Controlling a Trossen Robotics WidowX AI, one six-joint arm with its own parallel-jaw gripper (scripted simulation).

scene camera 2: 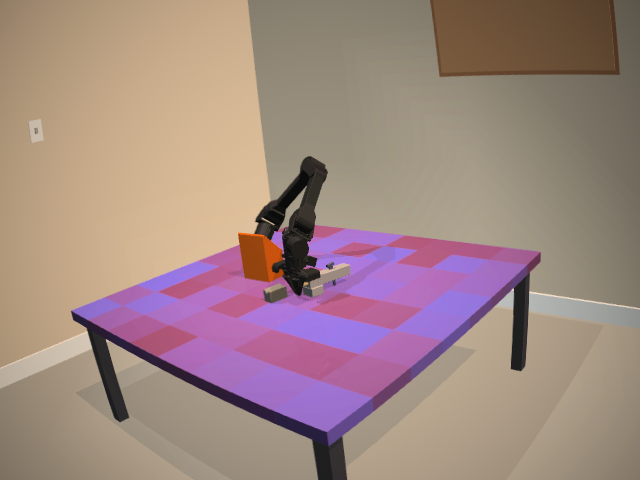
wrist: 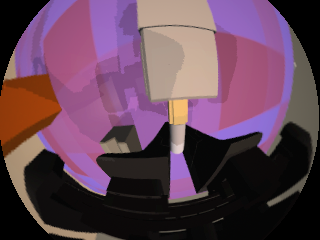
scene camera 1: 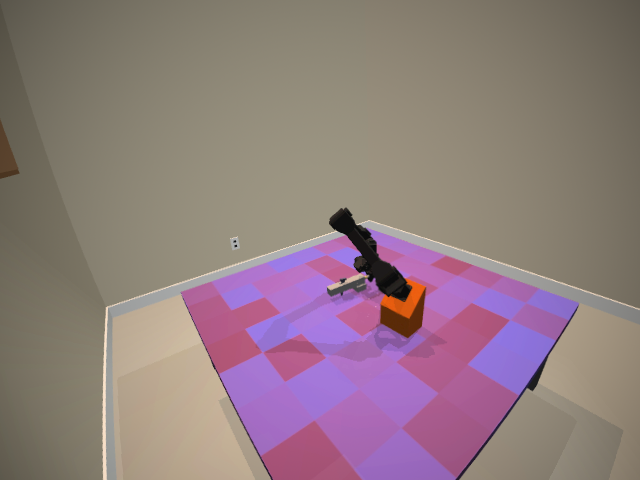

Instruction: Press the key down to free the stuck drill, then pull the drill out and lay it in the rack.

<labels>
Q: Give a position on a drill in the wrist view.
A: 177, 109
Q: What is my gripper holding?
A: A drill.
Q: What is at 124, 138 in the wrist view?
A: A grey rack block.
</labels>
